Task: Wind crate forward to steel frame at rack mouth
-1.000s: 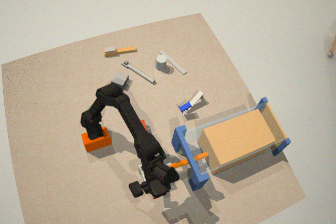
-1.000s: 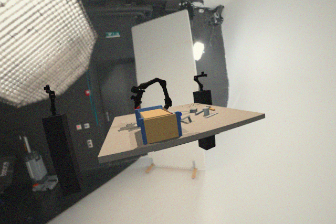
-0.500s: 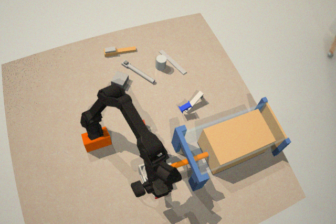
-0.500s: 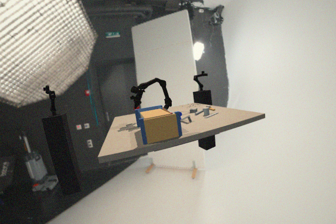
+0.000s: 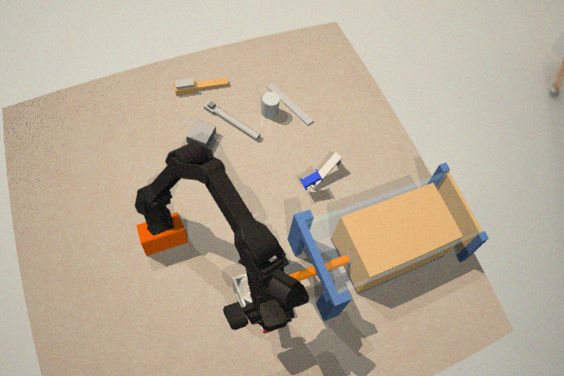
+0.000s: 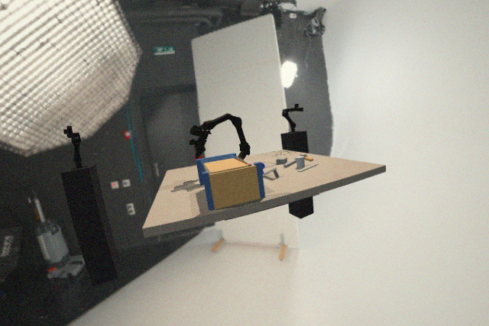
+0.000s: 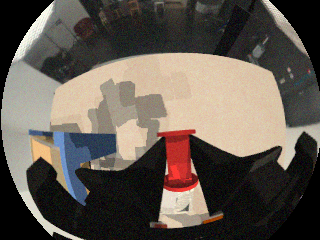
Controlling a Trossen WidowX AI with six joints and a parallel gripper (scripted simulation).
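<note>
Now: the red-knobbed winch handle 10 mm ahead of my gripper tip, 60 mm to the left of it and 40 mm below it. From my gripper tip the other things lie so: hand winch (10 mm ahead, 110 mm to the left, 110 mm below); blue steel frame (190 mm ahead, 90 mm to the left, 40 mm below); red knob (20 mm to the left, 10 mm below).
</note>
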